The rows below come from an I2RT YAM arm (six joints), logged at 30 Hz.
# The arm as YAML. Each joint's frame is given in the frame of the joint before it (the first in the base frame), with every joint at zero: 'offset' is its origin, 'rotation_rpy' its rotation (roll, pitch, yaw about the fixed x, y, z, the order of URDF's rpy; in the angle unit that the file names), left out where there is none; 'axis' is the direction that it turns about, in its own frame. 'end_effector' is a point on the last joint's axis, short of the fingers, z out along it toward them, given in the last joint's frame.
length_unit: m
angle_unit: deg
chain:
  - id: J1
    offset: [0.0, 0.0, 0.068]
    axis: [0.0, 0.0, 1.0]
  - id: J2
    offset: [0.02, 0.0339, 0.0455]
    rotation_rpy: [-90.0, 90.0, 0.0]
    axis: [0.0, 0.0, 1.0]
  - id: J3
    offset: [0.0, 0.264, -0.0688]
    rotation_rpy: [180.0, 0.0, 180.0]
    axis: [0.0, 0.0, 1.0]
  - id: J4
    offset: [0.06, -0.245, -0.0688]
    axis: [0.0, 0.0, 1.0]
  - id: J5
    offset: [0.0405, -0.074, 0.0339]
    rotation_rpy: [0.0, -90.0, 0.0]
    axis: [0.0, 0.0, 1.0]
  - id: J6
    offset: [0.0, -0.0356, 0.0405]
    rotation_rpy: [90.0, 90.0, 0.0]
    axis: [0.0, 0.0, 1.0]
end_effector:
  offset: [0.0, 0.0, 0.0]
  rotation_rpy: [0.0, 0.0, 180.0]
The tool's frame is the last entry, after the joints.
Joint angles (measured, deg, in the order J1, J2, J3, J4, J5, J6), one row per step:
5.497 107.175 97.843 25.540 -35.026 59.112
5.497 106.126 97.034 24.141 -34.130 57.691
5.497 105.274 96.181 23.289 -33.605 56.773
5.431 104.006 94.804 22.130 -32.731 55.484
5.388 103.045 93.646 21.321 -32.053 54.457
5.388 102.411 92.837 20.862 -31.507 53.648
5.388 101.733 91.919 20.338 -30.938 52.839
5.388 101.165 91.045 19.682 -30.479 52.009
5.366 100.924 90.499 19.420 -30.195 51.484
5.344 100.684 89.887 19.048 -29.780 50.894
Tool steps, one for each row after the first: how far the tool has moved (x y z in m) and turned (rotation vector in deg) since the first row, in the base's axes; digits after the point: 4 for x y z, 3 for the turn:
-0.0038 -0.0008 0.0005 -0.915 0.266 -1.178
-0.0070 -0.0014 0.0001 -1.551 0.547 -1.878
-0.0116 -0.0028 -0.0010 -2.447 1.028 -3.044
-0.0151 -0.0038 -0.0026 -3.190 1.415 -3.934
-0.0175 -0.0043 -0.0038 -3.768 1.568 -4.610
-0.0200 -0.0049 -0.0056 -4.372 1.856 -5.298
-0.0220 -0.0053 -0.0081 -5.055 2.324 -5.868
-0.0227 -0.0057 -0.0102 -5.489 2.581 -6.240
-0.0233 -0.0061 -0.0130 -5.982 2.985 -6.741

